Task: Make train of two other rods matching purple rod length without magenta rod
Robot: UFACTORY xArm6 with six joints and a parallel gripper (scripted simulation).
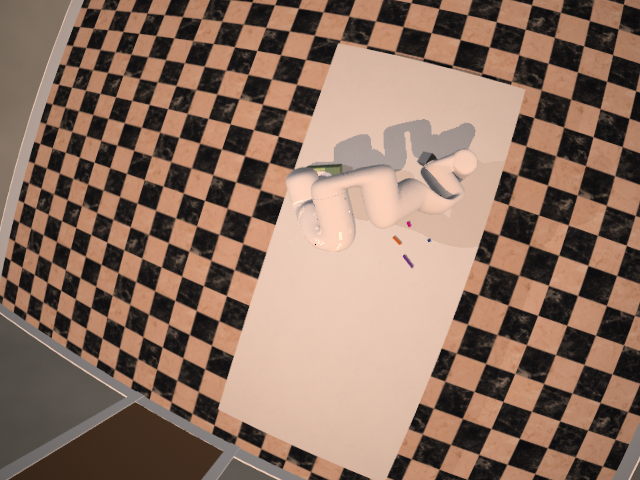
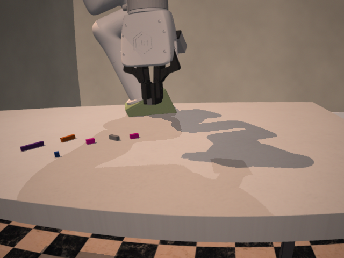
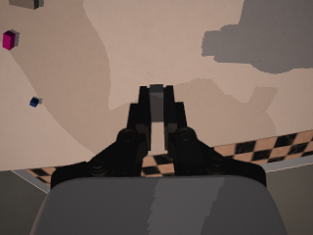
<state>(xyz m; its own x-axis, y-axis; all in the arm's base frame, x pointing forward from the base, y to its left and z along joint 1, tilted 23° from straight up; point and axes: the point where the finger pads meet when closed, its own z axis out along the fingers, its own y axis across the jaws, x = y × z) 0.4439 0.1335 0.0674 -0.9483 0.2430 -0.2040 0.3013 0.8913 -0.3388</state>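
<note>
The small blue rod lies 210 mm to the right of my hand, 120 mm below it and 10 mm ahead of it. From my hand the other things lie so: purple rod: 310 mm to the right, 120 mm below, 50 mm behind; orange rod: 240 mm to the right, 120 mm below, 110 mm behind.
</note>
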